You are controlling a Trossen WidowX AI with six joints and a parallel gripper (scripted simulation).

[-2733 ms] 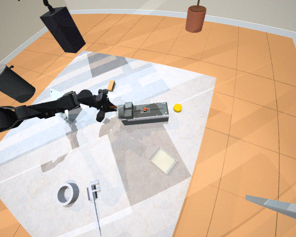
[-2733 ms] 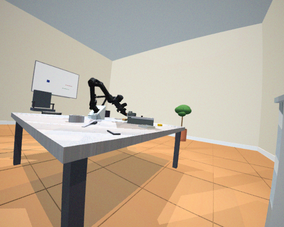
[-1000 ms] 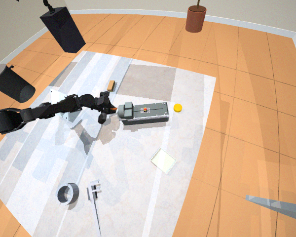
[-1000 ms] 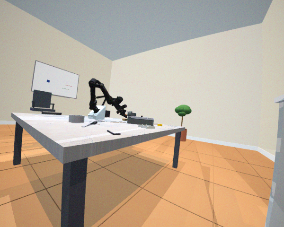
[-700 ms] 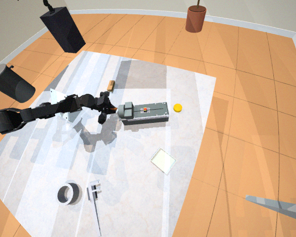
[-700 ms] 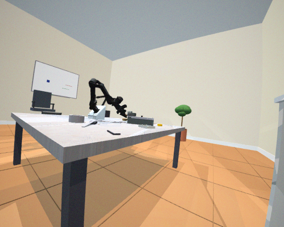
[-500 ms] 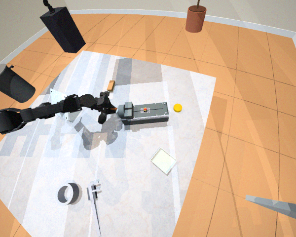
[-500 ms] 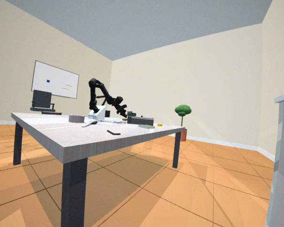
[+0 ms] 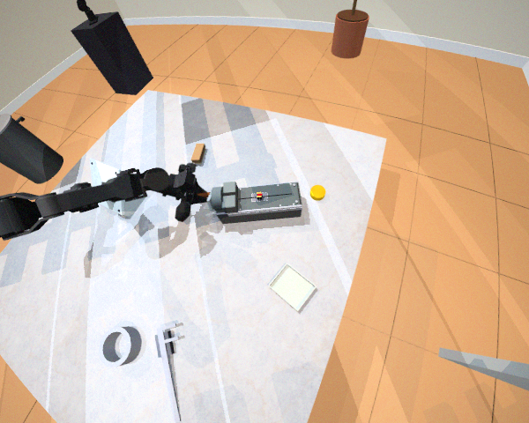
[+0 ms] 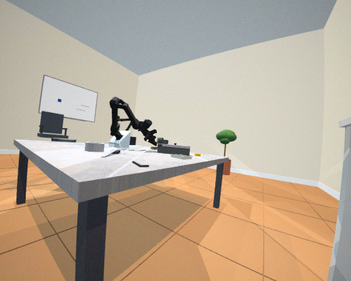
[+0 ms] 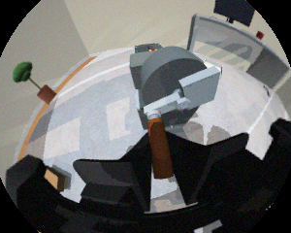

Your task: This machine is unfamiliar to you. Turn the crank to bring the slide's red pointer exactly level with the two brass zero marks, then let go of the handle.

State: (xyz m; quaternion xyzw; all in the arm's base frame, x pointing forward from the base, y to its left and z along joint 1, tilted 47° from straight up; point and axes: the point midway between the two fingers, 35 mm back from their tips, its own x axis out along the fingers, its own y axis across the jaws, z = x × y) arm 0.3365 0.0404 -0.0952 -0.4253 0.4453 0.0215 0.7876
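My gripper tip is 20 mm past the orange-brown crank handle, 10 mm to the left of it and 20 mm below it. Also, from my gripper tip: tan block: 170 mm behind, 190 mm to the left, 40 mm below; red pointer: 160 mm ahead, 40 mm to the left, 30 mm above; yellow disc: 320 mm ahead, 150 mm to the left, 40 mm below.
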